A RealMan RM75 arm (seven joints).
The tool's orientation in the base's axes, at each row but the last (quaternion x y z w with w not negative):
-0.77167 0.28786 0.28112 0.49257
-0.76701 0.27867 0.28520 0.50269
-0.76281 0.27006 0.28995 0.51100
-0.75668 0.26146 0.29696 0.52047
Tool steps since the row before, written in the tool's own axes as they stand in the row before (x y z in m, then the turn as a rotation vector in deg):
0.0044 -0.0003 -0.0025 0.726 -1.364 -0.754
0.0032 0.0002 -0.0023 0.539 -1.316 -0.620
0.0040 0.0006 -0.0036 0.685 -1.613 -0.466
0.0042 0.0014 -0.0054 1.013 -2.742 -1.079
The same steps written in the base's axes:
0.0036 -0.0029 -0.0021 1.588 -0.341 0.564
0.0024 -0.0027 -0.0017 1.405 -0.206 0.625
0.0029 -0.0040 -0.0021 1.690 0.020 0.657
0.0029 -0.0059 -0.0024 2.820 -0.224 1.307

